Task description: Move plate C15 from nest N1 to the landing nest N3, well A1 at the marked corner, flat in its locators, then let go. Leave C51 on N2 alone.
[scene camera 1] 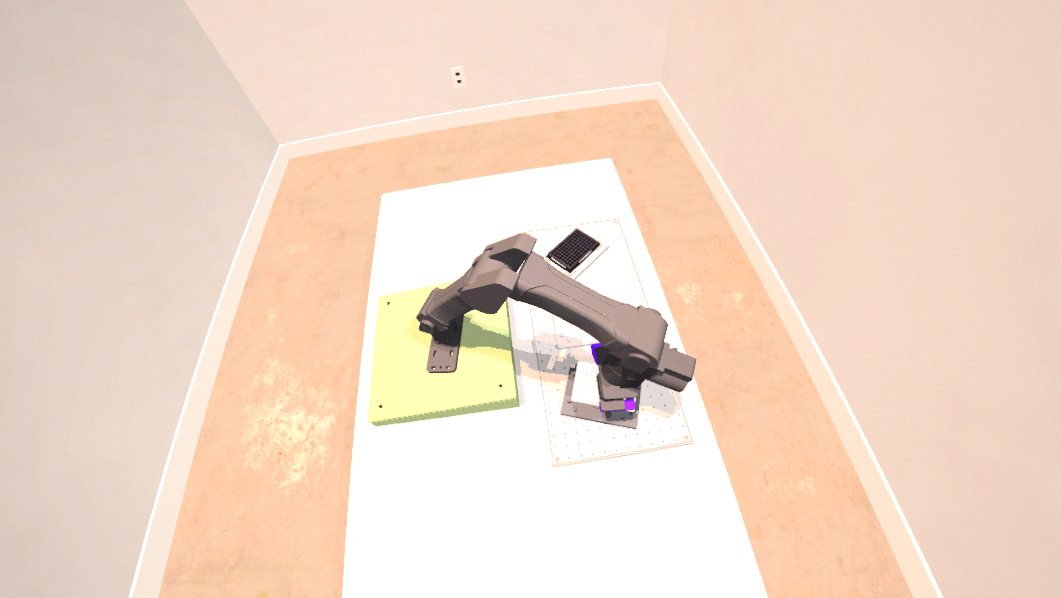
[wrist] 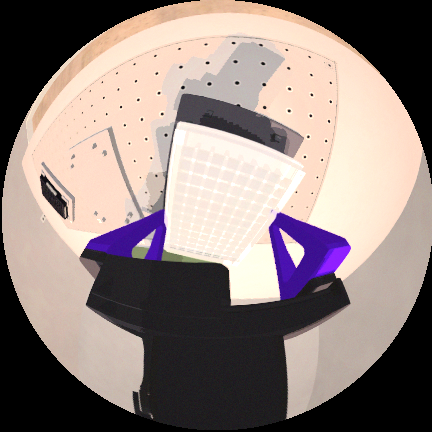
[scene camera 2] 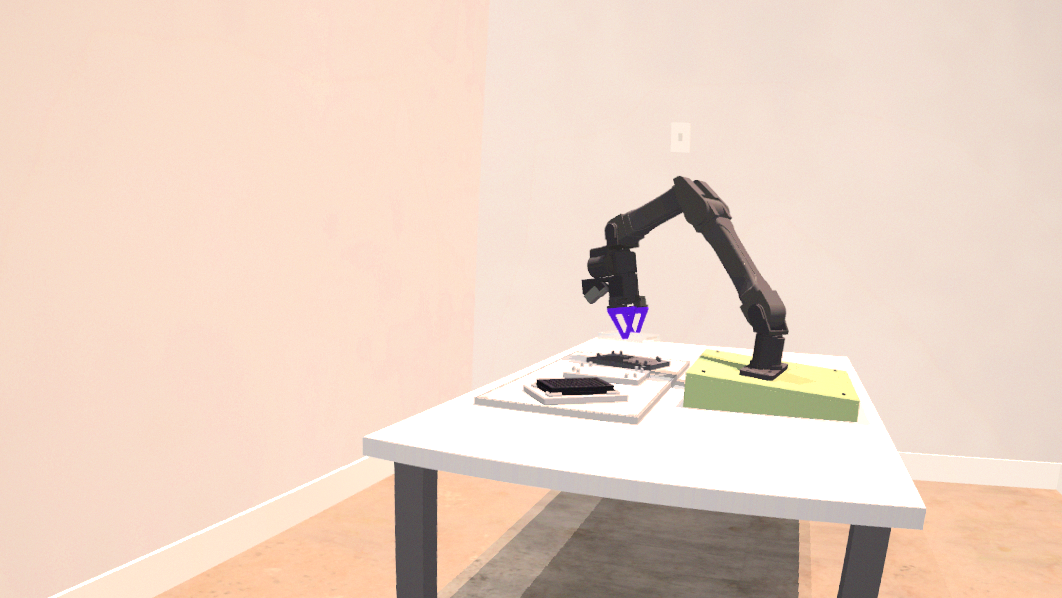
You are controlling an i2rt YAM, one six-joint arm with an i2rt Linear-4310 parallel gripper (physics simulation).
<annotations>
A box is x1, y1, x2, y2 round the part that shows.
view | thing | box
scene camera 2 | my gripper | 607, 273, 647, 338
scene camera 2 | black well plate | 535, 377, 615, 395
</annotations>
